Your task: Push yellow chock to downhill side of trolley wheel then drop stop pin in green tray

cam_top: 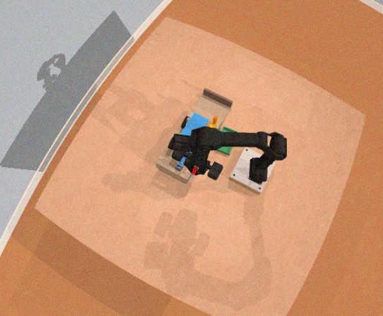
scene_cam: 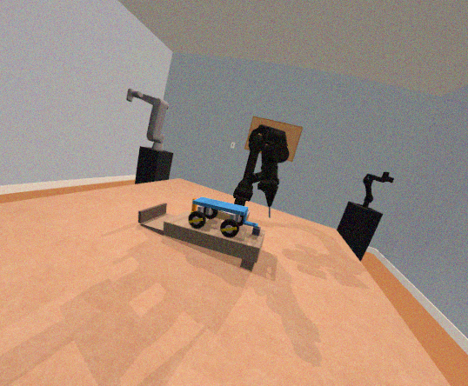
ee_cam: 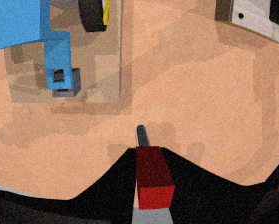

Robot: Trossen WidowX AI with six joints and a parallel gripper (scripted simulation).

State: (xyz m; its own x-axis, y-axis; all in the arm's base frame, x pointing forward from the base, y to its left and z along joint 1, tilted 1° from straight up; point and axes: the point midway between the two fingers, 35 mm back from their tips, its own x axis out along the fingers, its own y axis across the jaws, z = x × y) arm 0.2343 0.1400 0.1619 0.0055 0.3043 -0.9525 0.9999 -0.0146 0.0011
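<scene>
My gripper tip is now 40 mm past the green tray, 250 mm to the left of it and 190 mm above it. Round my gripper tip: blue trolley 90 mm ahead, 150 mm to the right, 70 mm below; then red-headed stop pin right at my gripper tip; then ramp 90 mm ahead, 150 mm to the right, 130 mm below.
</scene>
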